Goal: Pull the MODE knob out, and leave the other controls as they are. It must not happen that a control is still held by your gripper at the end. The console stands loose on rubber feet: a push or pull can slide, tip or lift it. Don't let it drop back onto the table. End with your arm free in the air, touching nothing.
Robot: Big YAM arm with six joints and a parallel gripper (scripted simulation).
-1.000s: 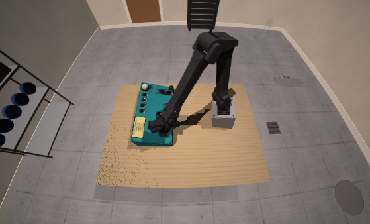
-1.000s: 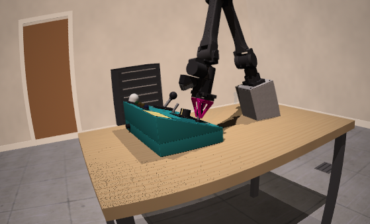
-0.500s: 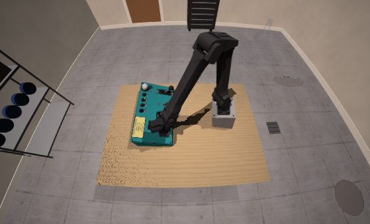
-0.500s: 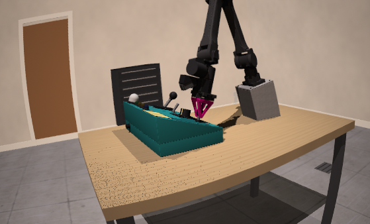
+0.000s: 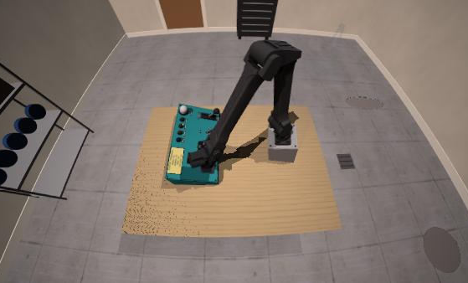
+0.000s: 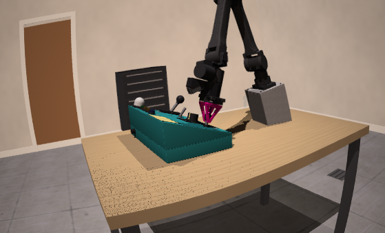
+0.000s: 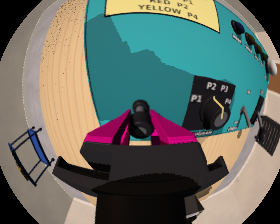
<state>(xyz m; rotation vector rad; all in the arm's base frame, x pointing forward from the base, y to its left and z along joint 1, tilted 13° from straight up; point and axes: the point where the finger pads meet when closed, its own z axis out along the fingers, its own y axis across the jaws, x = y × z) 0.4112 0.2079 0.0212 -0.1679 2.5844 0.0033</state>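
Right now the small black knob is right at my hand. Round my hand: black rotary selector 3 cm ahead, 11 cm to the right; teal console 5 cm ahead, 17 cm to the right, 2 cm below; black ball lever 2 cm ahead, 36 cm to the right, 1 cm above.
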